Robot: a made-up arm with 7 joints. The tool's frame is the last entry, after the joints.
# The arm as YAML. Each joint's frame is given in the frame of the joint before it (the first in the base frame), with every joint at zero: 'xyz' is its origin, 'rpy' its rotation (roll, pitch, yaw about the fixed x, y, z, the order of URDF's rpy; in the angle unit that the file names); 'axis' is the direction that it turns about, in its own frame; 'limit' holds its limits. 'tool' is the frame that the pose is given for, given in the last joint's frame.
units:
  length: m
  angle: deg
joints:
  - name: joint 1
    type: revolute
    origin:
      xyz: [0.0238, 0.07, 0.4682]
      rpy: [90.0, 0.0, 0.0]
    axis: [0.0, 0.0, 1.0]
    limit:
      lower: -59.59
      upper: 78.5
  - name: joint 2
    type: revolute
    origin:
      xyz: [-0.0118, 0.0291, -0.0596]
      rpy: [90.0, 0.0, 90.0]
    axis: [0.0, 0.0, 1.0]
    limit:
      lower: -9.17
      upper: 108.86
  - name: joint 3
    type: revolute
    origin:
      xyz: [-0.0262, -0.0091, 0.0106]
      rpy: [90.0, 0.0, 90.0]
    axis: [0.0, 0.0, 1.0]
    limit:
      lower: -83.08
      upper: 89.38
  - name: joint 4
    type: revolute
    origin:
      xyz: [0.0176, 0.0, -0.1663]
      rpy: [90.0, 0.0, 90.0]
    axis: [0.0, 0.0, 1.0]
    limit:
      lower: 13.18
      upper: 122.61
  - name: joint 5
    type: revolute
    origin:
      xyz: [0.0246, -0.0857, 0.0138]
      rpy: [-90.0, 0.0, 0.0]
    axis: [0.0, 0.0, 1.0]
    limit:
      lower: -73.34
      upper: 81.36
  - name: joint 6
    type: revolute
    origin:
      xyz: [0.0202, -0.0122, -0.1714]
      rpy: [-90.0, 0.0, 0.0]
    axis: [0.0, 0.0, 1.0]
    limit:
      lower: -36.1
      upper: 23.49
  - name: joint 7
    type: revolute
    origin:
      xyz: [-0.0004, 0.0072, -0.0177]
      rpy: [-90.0, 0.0, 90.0]
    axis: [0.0, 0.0, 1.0]
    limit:
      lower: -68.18
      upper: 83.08
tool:
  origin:
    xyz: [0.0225, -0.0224, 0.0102]
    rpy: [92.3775, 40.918, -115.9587]
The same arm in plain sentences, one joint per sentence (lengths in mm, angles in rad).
The arm has seven revolute joints in a row. What follows holds with every joint at zero, and every direction is one of the base frame's.
The first joint lies 23.8 mm along +x and 70 mm along +y and 468.2 mm along +z from the base frame's origin and turns about -y, from -1.04 to 1.3701 rad.
The second joint lies 11.8 mm along -x and 59.6 mm along +y and 29.1 mm along +z from the first joint and turns about +x, from -0.16 to 1.9 rad.
The third joint lies 10.6 mm along +x and 9.1 mm along +y and 26.2 mm along -z from the second joint and turns about +z, from -1.45 to 1.56 rad.
The fourth joint lies 17.6 mm along -y and 166.3 mm along -z from the third joint and turns about -y, from 0.23 to 2.1399 rad.
The fifth joint lies 24.6 mm along +x and 13.8 mm along -y and 85.7 mm along -z from the fourth joint and turns about +z, from -1.28 to 1.42 rad.
The sixth joint lies 20.2 mm along +x and 12.2 mm along -y and 171.4 mm along -z from the fifth joint and turns about +y, from -0.6301 to 0.41 rad.
The seventh joint lies 0.4 mm along -x and 17.7 mm along -y and 7.2 mm along -z from the sixth joint and turns about -x, from -1.19 to 1.45 rad.
The tool frame, which is the frame that the pose is given for, lies 10.2 mm along -x and 22.4 mm along +y and 22.5 mm along -z from the seventh joint; its axes are the base frame's turned by roll 0.3502, pitch -0.3371 and yaw 0.8037 rad (as in URDF: about the fixed x, then y, then z).

